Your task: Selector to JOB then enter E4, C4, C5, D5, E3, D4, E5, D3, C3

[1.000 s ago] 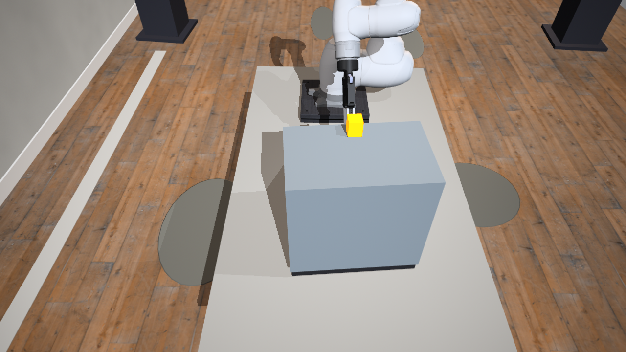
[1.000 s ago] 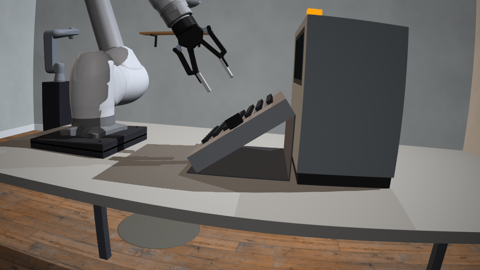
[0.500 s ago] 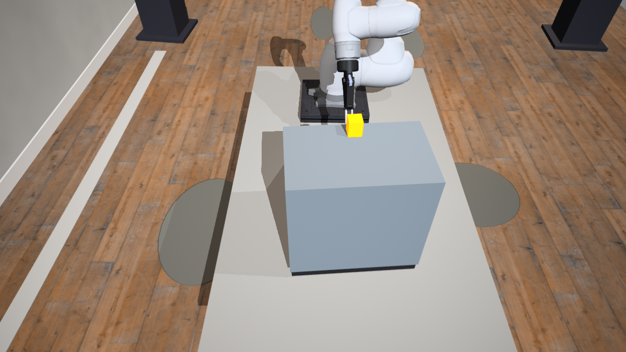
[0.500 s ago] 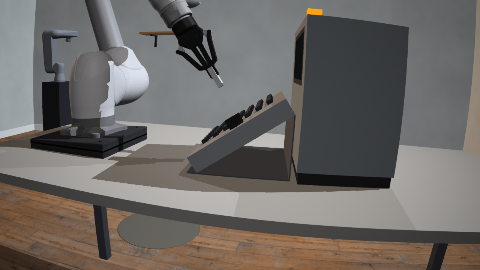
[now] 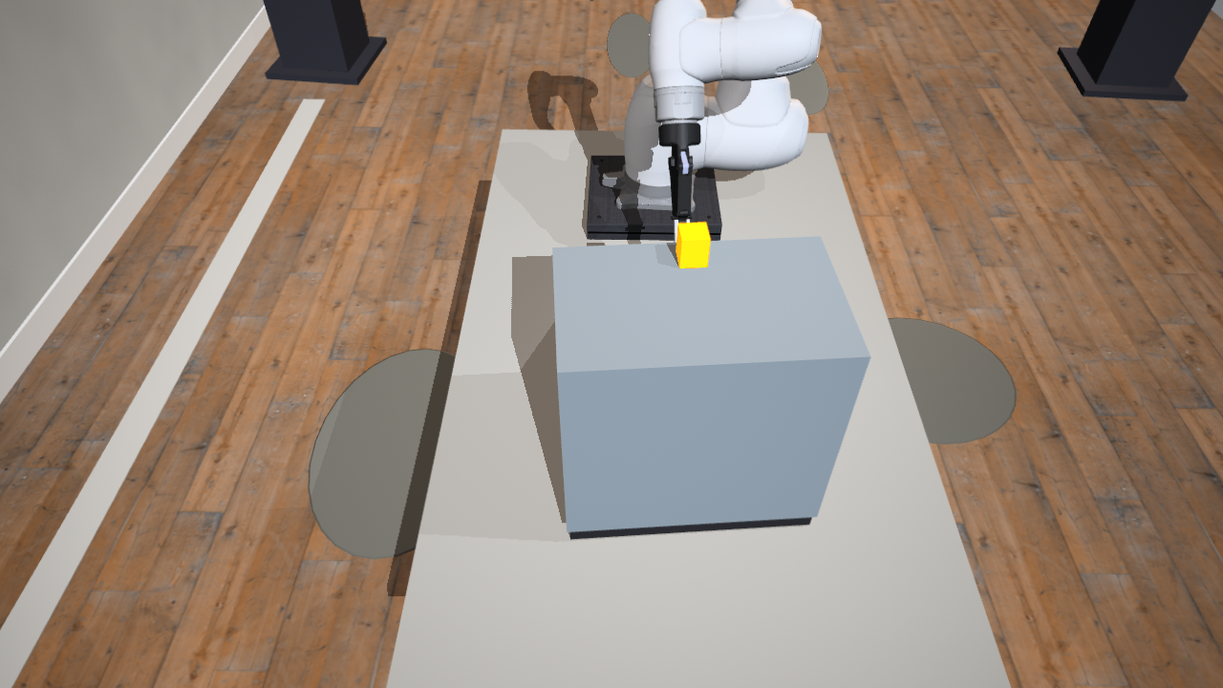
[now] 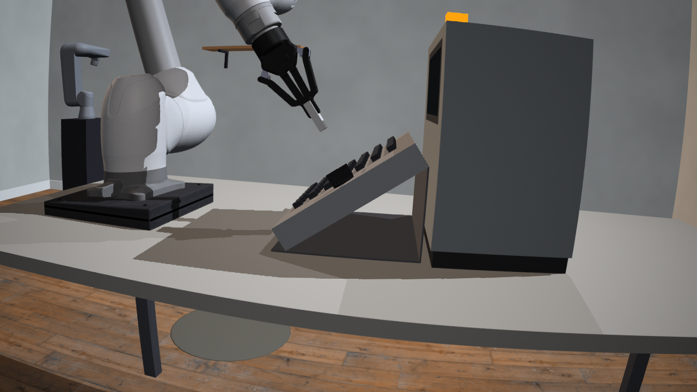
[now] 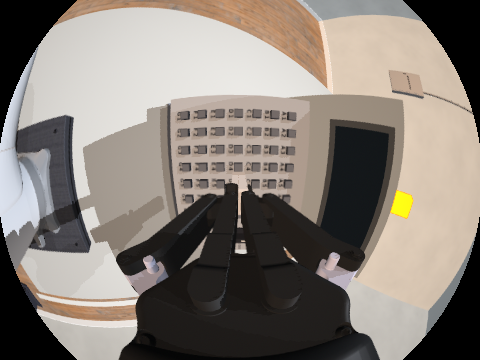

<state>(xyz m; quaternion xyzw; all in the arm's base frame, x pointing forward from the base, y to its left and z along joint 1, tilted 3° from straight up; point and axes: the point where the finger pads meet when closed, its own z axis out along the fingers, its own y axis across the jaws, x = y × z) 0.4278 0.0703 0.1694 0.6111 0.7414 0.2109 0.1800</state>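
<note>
My hand is 12 cm above the key, 4 cm to the right of it and 4 cm short of it. Round my hand: black selector knob: 14 cm to the right, 10 cm ahead, 9 cm below; sloped keypad panel: 14 cm below, 11 cm ahead, 3 cm to the right.
</note>
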